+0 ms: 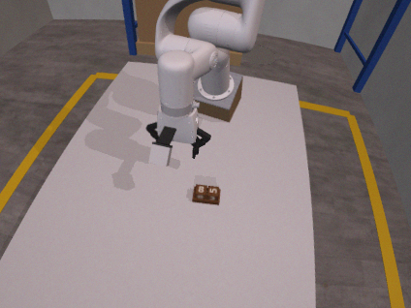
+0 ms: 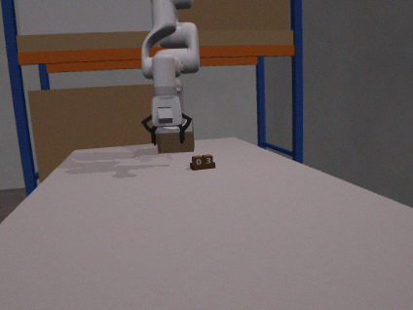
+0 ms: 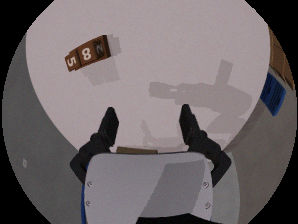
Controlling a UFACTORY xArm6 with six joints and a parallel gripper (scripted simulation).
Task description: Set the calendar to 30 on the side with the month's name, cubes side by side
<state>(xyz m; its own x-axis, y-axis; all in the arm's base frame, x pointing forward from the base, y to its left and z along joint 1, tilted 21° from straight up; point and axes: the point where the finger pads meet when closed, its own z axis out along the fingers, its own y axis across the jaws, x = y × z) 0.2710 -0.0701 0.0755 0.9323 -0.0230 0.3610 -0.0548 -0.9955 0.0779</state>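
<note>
The brown digit cube is 9 cm ahead of my hand, 11 cm to the left of it and 6 cm below it. Also, from my hand: brown calendar tray: 9 cm ahead, 9 cm to the left, 8 cm below.
</note>
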